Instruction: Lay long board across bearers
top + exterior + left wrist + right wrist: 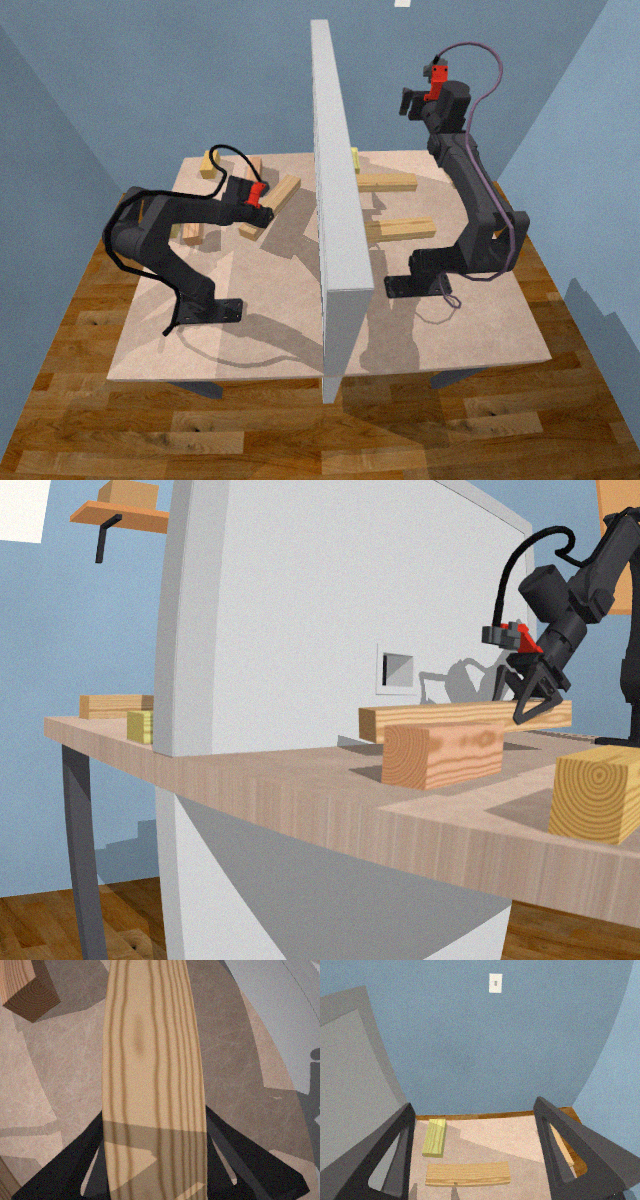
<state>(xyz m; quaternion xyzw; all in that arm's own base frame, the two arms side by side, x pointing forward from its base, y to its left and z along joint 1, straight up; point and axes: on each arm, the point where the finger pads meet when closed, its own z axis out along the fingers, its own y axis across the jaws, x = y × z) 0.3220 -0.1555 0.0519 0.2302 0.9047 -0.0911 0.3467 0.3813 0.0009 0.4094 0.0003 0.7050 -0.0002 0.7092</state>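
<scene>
My left hand is 40 mm short of the long board and 30 mm to the left of it. From my left hand the other things lie so: orange block (240 mm ahead, 40 mm to the left, 30 mm below); then yellow block (330 mm ahead, 230 mm to the left, 30 mm below); then yellow-green offcut (270 mm ahead, 350 mm to the right, 30 mm below).
</scene>
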